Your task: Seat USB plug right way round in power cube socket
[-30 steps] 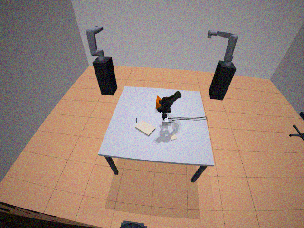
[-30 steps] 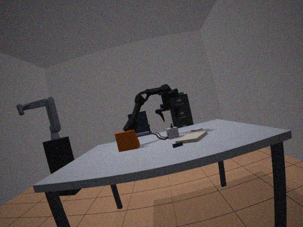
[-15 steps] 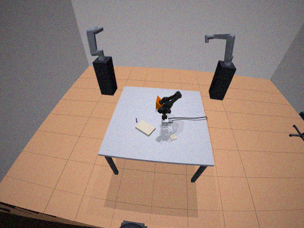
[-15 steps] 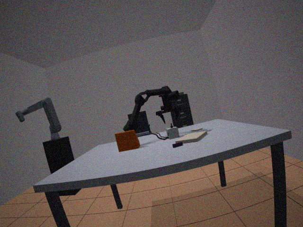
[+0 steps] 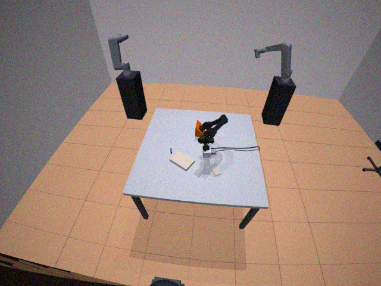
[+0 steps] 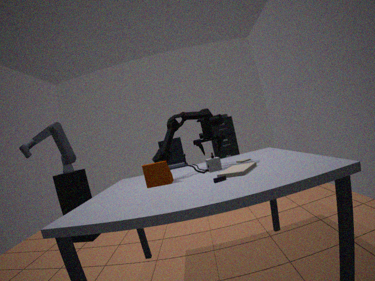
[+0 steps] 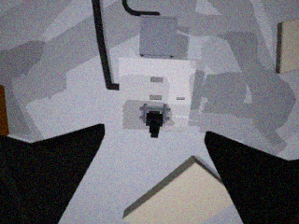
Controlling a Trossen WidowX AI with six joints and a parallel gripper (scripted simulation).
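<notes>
The dark USB plug lies 2 cm below my gripper tip. From my gripper tip the other things lie so: tan board 21 cm to the right, 11 cm ahead, 10 cm below; purple piece 35 cm to the right, 10 cm below, 1 cm ahead; tan pad 20 cm ahead, 15 cm to the left, 10 cm below.
</notes>
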